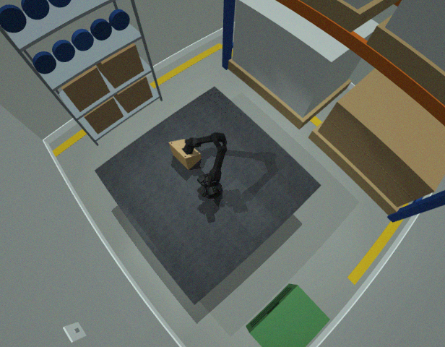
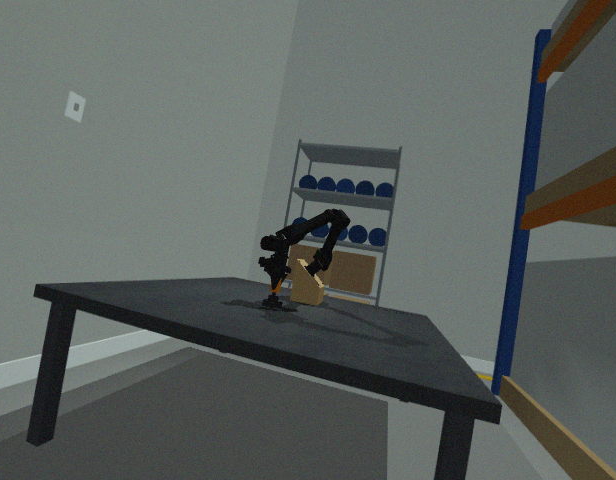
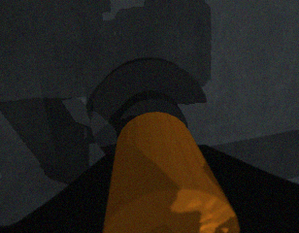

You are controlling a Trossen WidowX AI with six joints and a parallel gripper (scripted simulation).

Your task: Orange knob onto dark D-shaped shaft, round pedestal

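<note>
Now: the orange knob 20 mm above my gripper tip. Round my gripper tip: dark round pedestal: 40 mm below.
</note>
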